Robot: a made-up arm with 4 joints.
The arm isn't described. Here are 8 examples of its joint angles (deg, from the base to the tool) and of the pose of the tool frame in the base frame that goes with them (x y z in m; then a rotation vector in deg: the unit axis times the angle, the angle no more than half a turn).
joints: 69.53 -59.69 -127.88 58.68
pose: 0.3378 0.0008 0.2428 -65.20 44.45 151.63
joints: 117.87 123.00 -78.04 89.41
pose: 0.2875 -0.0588 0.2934 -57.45 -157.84 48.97
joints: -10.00 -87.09 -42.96 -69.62
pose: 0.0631 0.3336 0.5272 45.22 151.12 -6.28
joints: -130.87 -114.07 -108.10 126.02
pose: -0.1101 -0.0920 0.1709 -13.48 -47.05 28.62
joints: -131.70 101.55 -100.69 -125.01
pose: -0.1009 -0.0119 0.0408 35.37 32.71 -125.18
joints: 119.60 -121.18 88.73 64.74
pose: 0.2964 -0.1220 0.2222 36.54 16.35 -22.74
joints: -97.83 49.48 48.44 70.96
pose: -0.3797 0.0534 0.2894 52.02 -129.21 61.41
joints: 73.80 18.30 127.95 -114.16
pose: 0.4064 0.2622 0.0198 14.61 -74.22 129.55
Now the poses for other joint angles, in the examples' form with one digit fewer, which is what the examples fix.
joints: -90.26 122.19 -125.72 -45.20
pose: -0.296 0.117 0.019 -39.6 19.2 -128.6
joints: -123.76 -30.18 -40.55 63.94
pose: -0.373 -0.126 0.249 45.8 10.4 87.6
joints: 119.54 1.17 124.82 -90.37
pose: 0.476 -0.003 0.128 4.4 -102.0 88.4
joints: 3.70 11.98 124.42 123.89
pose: 0.176 0.428 0.139 -81.6 -66.7 116.5
